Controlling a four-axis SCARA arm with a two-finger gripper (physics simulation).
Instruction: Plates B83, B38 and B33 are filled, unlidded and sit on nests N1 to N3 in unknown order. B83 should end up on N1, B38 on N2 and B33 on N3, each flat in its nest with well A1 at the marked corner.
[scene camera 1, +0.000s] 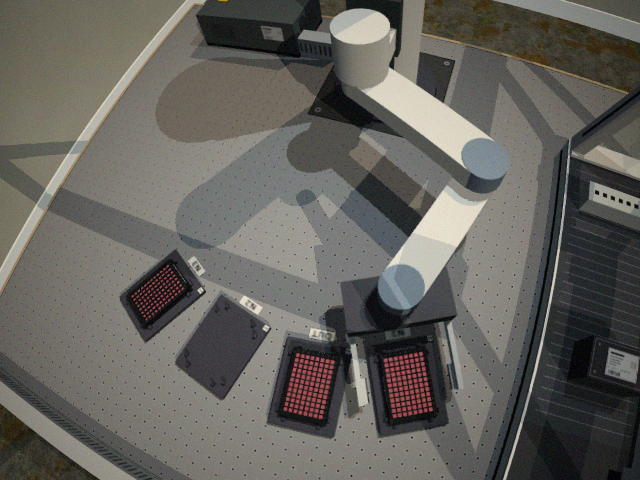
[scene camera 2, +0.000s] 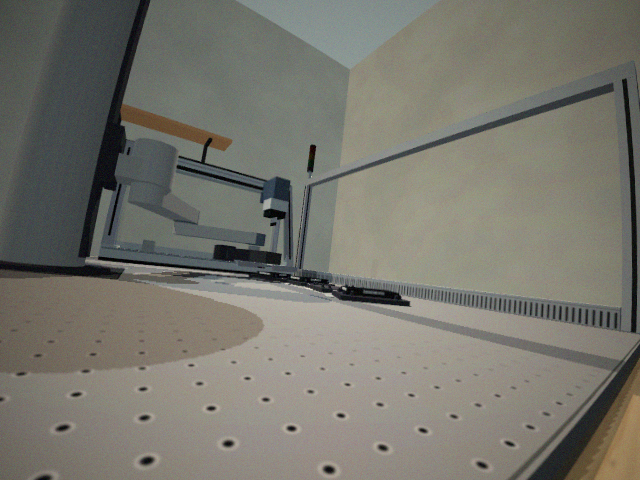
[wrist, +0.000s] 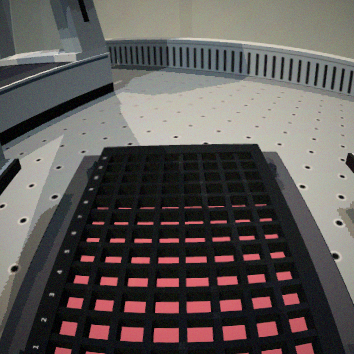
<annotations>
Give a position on a plate B83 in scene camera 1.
308, 391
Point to the gripper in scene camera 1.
411, 398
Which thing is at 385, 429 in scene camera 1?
A nest N1.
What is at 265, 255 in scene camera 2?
The gripper.
</annotations>
